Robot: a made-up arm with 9 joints. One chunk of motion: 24 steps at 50 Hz.
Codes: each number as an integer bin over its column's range. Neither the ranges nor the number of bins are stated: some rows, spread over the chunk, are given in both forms.
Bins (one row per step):
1: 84 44 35 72 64 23 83 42 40
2: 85 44 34 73 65 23 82 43 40
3: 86 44 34 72 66 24 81 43 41
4: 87 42 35 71 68 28 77 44 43
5: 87 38 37 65 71 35 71 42 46
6: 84 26 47 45 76 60 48 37 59
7: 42 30 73 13 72 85 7 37 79
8: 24 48 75 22 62 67 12 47 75
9: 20 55 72 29 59 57 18 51 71
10: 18 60 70 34 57 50 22 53 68
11: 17 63 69 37 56 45 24 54 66
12: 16 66 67 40 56 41 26 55 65
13: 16 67 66 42 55 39 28 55 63
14: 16 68 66 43 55 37 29 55 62
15: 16 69 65 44 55 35 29 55 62
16: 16 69 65 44 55 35 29 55 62
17: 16 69 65 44 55 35 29 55 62
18: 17 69 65 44 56 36 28 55 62
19: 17 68 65 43 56 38 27 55 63
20: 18 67 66 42 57 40 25 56 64
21: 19 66 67 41 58 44 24 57 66
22: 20 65 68 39 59 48 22 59 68
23: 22 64 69 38 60 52 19 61 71
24: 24 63 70 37 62 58 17 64 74
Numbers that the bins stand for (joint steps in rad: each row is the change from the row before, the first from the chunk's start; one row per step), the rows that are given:
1: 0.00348 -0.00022 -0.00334 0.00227 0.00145 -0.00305 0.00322 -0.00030 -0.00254
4: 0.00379 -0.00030 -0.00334 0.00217 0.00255 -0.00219 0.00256 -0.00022 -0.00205
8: -0.00258 -0.00006 0.00312 -0.00278 0.00091 0.00451 -0.00467 -0.00010 0.00312
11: -0.00328 0.00055 0.00215 -0.00126 -0.00073 0.00073 -0.00333 0.00018 0.00167
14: -0.00338 0.00075 0.00167 -0.00066 -0.00100 -0.00065 -0.00278 0.00022 0.00102
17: -0.00338 0.00079 0.00151 -0.00056 -0.00100 -0.00099 -0.00278 0.00022 0.00102
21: -0.00308 0.00067 0.00183 -0.00086 -0.00018 0.00056 -0.00333 0.00030 0.00167
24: -0.00258 0.00055 0.00231 -0.00126 0.00091 0.00296 -0.00411 0.00059 0.00296
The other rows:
2: 0.00359 -0.00022 -0.00351 0.00237 0.00173 -0.00305 0.00311 -0.00026 -0.00254
3: 0.00369 -0.00022 -0.00351 0.00227 0.00200 -0.00288 0.00300 -0.00026 -0.00237
5: 0.00379 -0.00046 -0.00302 0.00157 0.00336 -0.00099 0.00189 -0.00030 -0.00157
6: 0.00348 -0.00095 -0.00140 -0.00045 0.00473 0.00330 -0.00067 -0.00051 0.00054
7: -0.00076 -0.00079 0.00280 -0.00369 0.00364 0.00760 -0.00522 -0.00051 0.00377
9: -0.00298 0.00022 0.00264 -0.00207 0.00009 0.00279 -0.00400 0.00006 0.00247
10: -0.00318 0.00042 0.00231 -0.00157 -0.00045 0.00159 -0.00356 0.00014 0.00199
12: -0.00338 0.00067 0.00183 -0.00096 -0.00073 0.00004 -0.00311 0.00022 0.00151
13: -0.00338 0.00071 0.00167 -0.00076 -0.00100 -0.00030 -0.00289 0.00022 0.00118
15: -0.00338 0.00079 0.00151 -0.00056 -0.00100 -0.00099 -0.00278 0.00022 0.00102
16: -0.00338 0.00079 0.00151 -0.00056 -0.00100 -0.00099 -0.00278 0.00022 0.00102
18: -0.00328 0.00079 0.00151 -0.00056 -0.00073 -0.00082 -0.00289 0.00022 0.00102
19: -0.00328 0.00075 0.00151 -0.00066 -0.00073 -0.00047 -0.00300 0.00022 0.00118
20: -0.00318 0.00071 0.00167 -0.00076 -0.00045 -0.00013 -0.00322 0.00026 0.00134
22: -0.00298 0.00063 0.00199 -0.00106 0.00009 0.00124 -0.00356 0.00038 0.00199
23: -0.00278 0.00059 0.00215 -0.00116 0.00036 0.00193 -0.00389 0.00046 0.00247

